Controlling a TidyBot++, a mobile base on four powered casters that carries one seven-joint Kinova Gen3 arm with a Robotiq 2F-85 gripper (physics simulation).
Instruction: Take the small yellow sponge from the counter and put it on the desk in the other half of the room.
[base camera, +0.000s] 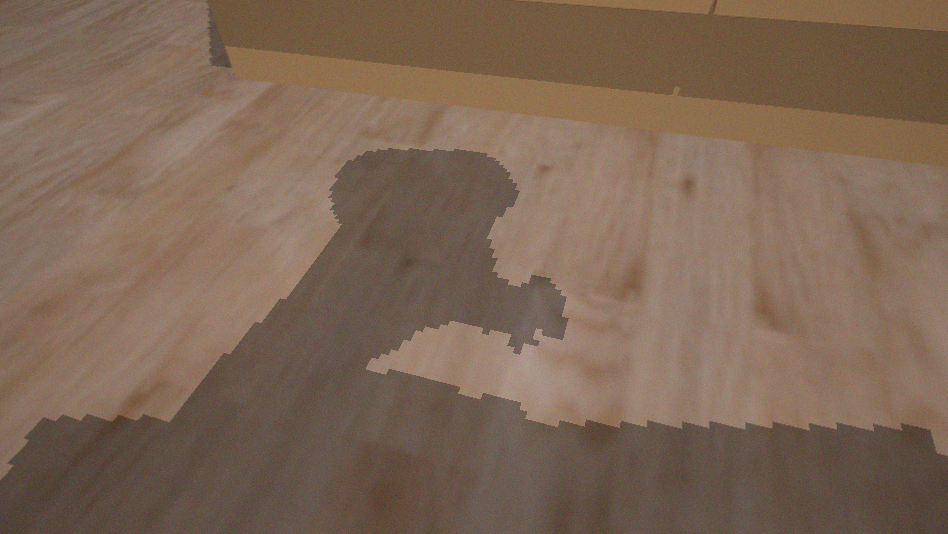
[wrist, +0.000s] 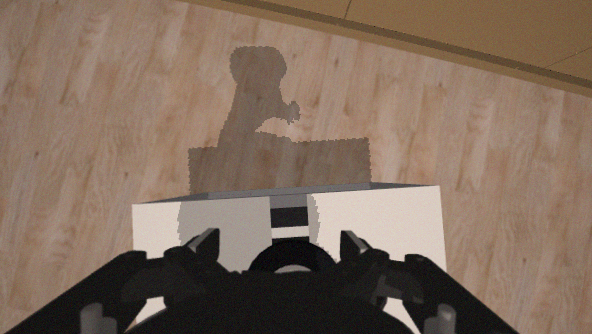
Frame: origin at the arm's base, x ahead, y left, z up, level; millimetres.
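Where they show: gripper, fingertip midpoint: (wrist: 280, 242).
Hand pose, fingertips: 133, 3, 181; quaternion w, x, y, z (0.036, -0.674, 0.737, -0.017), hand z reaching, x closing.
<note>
After its pixels a point has its place, as x, y, z.
My gripper (wrist: 280, 242) {133, 3, 181} is open in the wrist view, with its two black fingers wide apart and no object between them. It is above the white top of my own base (wrist: 380, 220) {101, -147, -14}. The small yellow sponge does not show in either view. The desk and the counter's top surface do not show either.
A tan wooden cabinet front (base camera: 464, 39) {739, 46, -311} (wrist: 480, 35) {519, -521, -188} crosses the top of both views, mostly towards the right, with its lower edge at the wood floor (base camera: 762, 265) {453, -224, -397} (wrist: 100, 125) {395, 633, -397}. The shadow of my arm and base (base camera: 411, 218) (wrist: 255, 85) lies on the floor before the cabinet.
</note>
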